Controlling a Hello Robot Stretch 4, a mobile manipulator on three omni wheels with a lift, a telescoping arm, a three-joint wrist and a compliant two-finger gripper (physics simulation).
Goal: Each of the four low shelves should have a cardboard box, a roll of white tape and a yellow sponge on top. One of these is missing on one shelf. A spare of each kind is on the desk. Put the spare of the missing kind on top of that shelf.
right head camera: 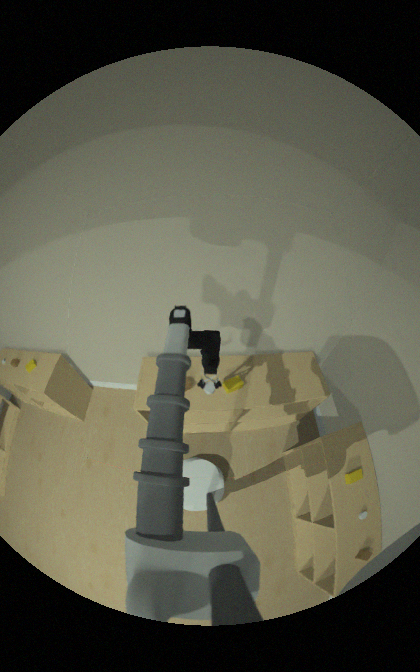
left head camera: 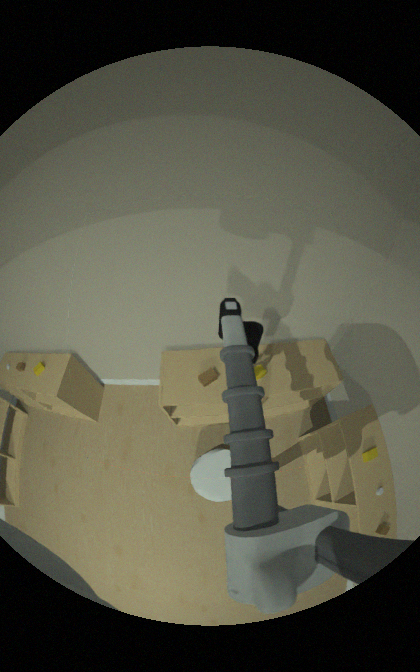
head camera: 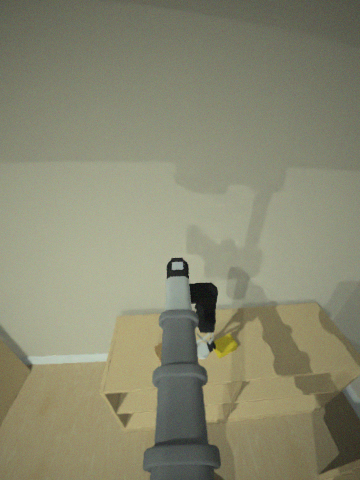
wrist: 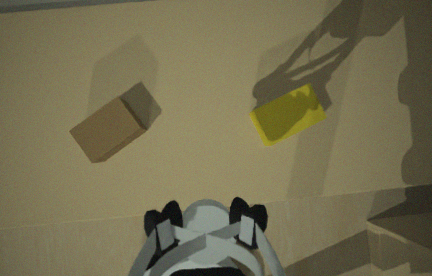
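Pixels of known places: gripper, fingertip midpoint: [right head camera: 209,386] [head camera: 201,349] [wrist: 206,214]; robot's base, link origin: [right head camera: 195,483].
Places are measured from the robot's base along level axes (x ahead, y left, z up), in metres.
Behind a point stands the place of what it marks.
My gripper [head camera: 204,345] {x 0.472, y -0.088, z 0.791 m} [right head camera: 209,384] {x 0.472, y -0.088, z 0.791 m} [wrist: 206,214] {x 0.472, y -0.088, z 0.791 m} is shut on a roll of white tape [head camera: 202,351] {x 0.452, y -0.087, z 0.814 m} [right head camera: 209,388] {x 0.449, y -0.089, z 0.814 m} [wrist: 206,210] {x 0.481, y -0.088, z 0.816 m}. It holds the tape above the middle low shelf [head camera: 132,345] {x 0.607, y 0.233, z 0.582 m} [left head camera: 175,362] [right head camera: 302,367] {x 0.693, y -0.725, z 0.582 m} [wrist: 200,125] {x 0.573, y -0.083, z 0.582 m}, which stands against the wall. In the wrist view the tape overlaps the shelf's front edge. On that shelf's top lie a brown cardboard box [left head camera: 208,376] [wrist: 107,131] {x 0.566, y 0.057, z 0.632 m} at the left and a yellow sponge [head camera: 225,345] {x 0.570, y -0.223, z 0.628 m} [left head camera: 260,372] [right head camera: 233,384] {x 0.566, y -0.227, z 0.627 m} [wrist: 288,117] {x 0.575, y -0.221, z 0.627 m} to its right. The arm covers most of the box in the head view. The desk does not show.
The right shelf bears a sponge [left head camera: 370,454] [right head camera: 354,475] {x -0.090, y -0.879, z 0.627 m}, white tape [left head camera: 379,491] [right head camera: 363,515] {x -0.389, y -0.943, z 0.606 m} and a box [left head camera: 383,528] [right head camera: 364,553]. The left shelf bears a sponge [left head camera: 39,369], a box [left head camera: 21,366] and white tape [left head camera: 7,367]. The wall rises behind the middle shelf.
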